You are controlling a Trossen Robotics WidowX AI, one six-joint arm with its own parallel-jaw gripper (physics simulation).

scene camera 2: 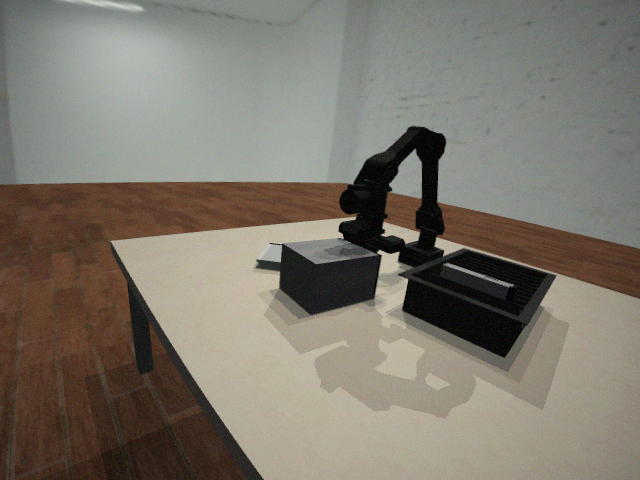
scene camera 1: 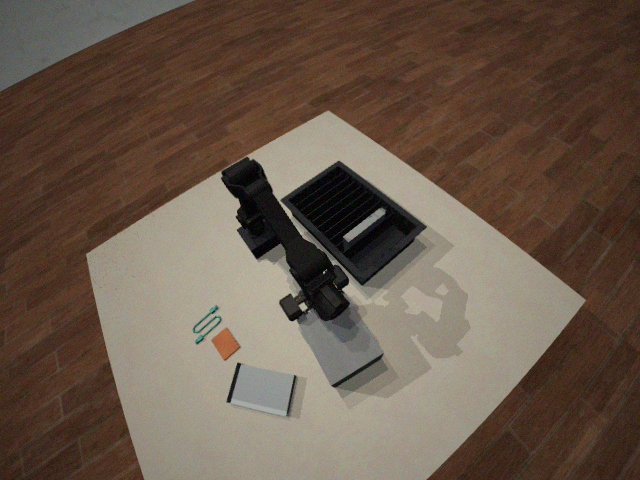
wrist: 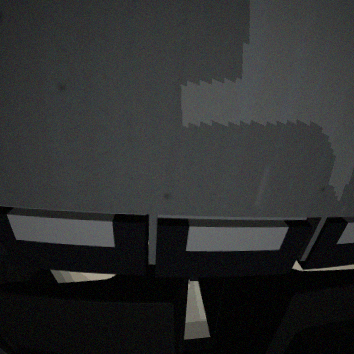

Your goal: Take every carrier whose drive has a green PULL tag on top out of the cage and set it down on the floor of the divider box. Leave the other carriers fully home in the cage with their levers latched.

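Pixels of known places: arm's base, origin of its link: (scene camera 2: 425, 247) (scene camera 1: 256, 228).
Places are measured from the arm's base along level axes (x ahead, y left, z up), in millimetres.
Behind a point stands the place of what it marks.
The grey cage (scene camera 1: 347, 354) @(y 2, x 521, z 59 mm) (scene camera 2: 328, 273) @(y 79, x 535, z 33 mm) (wrist: 105, 105) stands on the table in front of the arm. In the wrist view its top fills the upper part, and dark carrier fronts (wrist: 130, 246) with pale grey panels line its lower edge. My gripper (scene camera 1: 312, 310) @(y 22, x 343, z -1 mm) (scene camera 2: 366, 243) (wrist: 194, 309) is shut and empty. It points down at the cage's edge nearest the arm base, just above the carrier fronts. The black divider box (scene camera 1: 409, 238) @(y 357, x 363, z 32 mm) (scene camera 2: 461, 319) @(y 309, x 356, z -20 mm) stands beside the cage. One grey carrier (scene camera 1: 364, 225) @(y 273, x 249, z 50 mm) (scene camera 2: 475, 280) @(y 283, x 260, z 39 mm) lies on its floor.
A teal cable (scene camera 1: 207, 324) @(y -301, x 179, z -57 mm), an orange pad (scene camera 1: 225, 343) @(y -275, x 268, z -55 mm) and a grey flat tablet (scene camera 1: 262, 389) @(y -235, x 450, z -34 mm) (scene camera 2: 270, 254) @(y -233, x 483, z -34 mm) lie on the table left of the cage. The arm base (scene camera 1: 258, 238) @(y -15, x 40, z 0 mm) (scene camera 2: 419, 252) @(y 18, x 67, z -4 mm) stands behind the cage, close to the divider box.
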